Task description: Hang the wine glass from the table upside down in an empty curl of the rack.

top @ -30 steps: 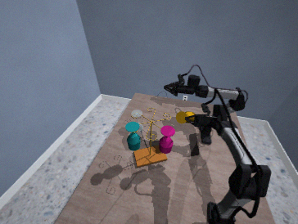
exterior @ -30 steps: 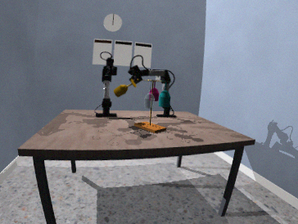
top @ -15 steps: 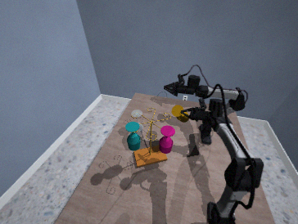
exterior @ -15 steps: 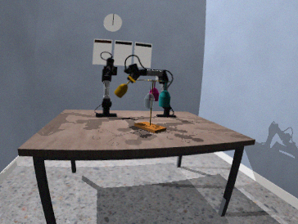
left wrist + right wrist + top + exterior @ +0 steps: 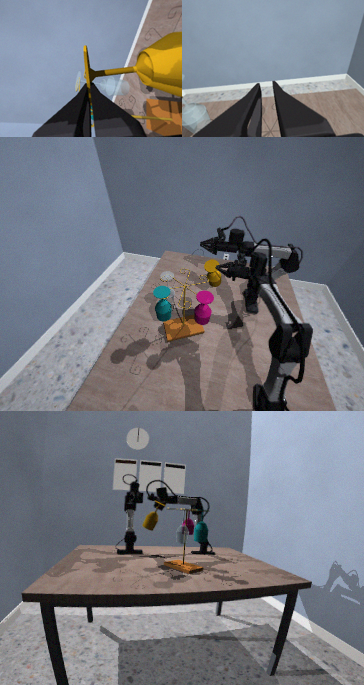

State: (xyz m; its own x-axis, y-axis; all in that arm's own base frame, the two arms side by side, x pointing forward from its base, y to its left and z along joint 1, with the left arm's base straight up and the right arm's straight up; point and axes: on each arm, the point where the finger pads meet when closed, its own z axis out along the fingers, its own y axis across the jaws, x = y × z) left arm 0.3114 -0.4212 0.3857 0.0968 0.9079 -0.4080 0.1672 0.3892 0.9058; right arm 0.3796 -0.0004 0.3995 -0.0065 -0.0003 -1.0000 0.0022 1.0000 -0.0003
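Now: left hand 2 cm short of the yellow wine glass, 4 cm to the left of it and 7 cm above it. Round my left hand: clear glass (24 cm ahead, 9 cm to the left, 11 cm below); then magenta glass (4 cm ahead, 18 cm to the left, 9 cm below); then wire rack (14 cm ahead, 13 cm to the left, 21 cm below).
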